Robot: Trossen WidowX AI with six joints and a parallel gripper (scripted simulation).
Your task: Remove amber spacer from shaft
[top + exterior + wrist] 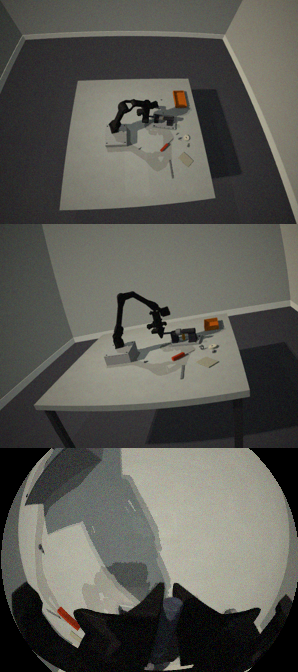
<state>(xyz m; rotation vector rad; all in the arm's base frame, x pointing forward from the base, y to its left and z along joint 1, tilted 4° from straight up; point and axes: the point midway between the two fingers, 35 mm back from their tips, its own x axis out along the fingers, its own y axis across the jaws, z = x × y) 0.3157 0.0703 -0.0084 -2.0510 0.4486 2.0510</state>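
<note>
Right now my gripper tip is 70 mm short of the shaft, 30 mm to the left of it and 30 mm below it. The rest, counted from my gripper tip: white disc 340 mm ahead, 290 mm to the right, 40 mm below; amber spacer 160 mm ahead, 40 mm to the right, 10 mm below; orange bin 420 mm ahead, 150 mm to the left, 40 mm below.
</note>
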